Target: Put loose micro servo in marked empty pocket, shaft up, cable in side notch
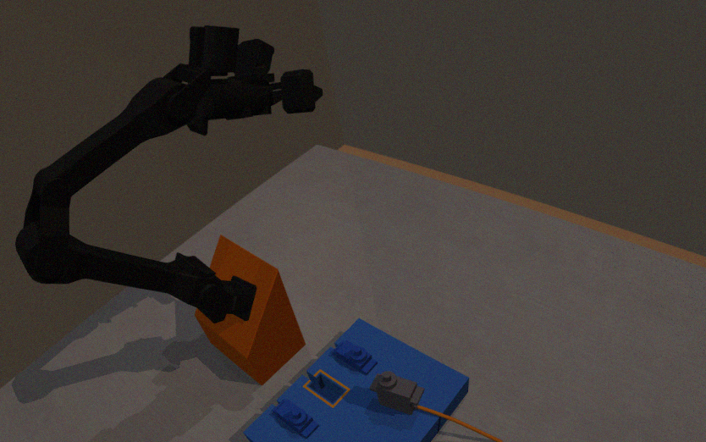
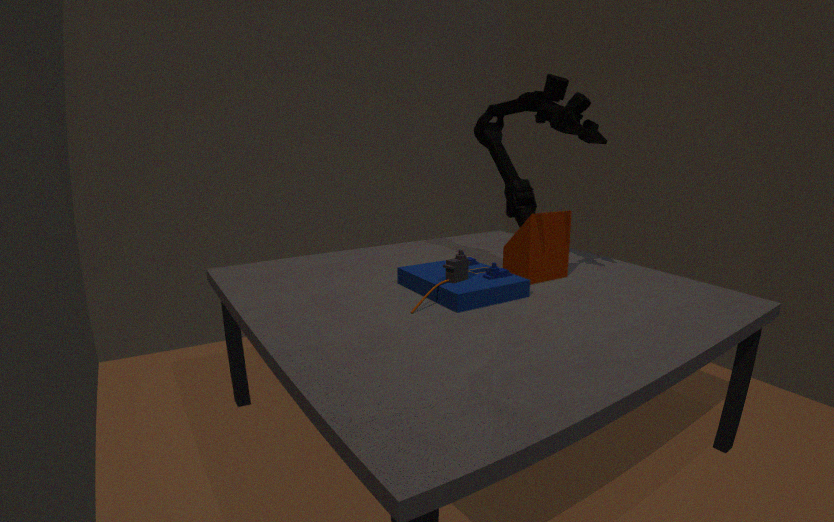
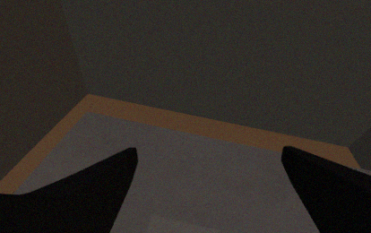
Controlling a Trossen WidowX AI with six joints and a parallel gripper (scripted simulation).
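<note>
The blue deck is 410 mm below my gripper tip, 280 mm ahead of it and 270 mm to the right of it.
</note>
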